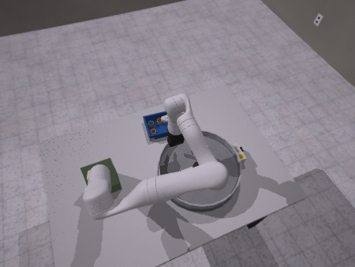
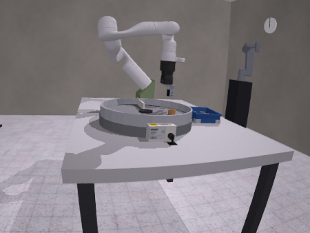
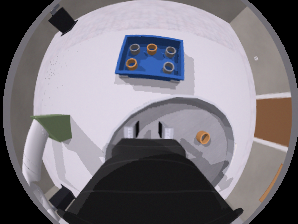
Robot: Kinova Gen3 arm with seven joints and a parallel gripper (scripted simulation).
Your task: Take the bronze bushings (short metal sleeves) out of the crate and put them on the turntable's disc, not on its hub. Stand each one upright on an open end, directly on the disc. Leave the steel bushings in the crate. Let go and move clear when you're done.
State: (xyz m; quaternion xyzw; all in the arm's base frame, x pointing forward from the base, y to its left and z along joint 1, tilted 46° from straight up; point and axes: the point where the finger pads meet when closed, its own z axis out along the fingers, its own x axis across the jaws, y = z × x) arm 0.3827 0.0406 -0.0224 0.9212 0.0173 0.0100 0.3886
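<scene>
The crate is 200 mm to the left of my hand and 110 mm below it. Also, from my hand: turntable 140 mm to the right, 110 mm ahead, 90 mm below; turntable disc 140 mm to the right, 90 mm ahead, 80 mm below.
</scene>
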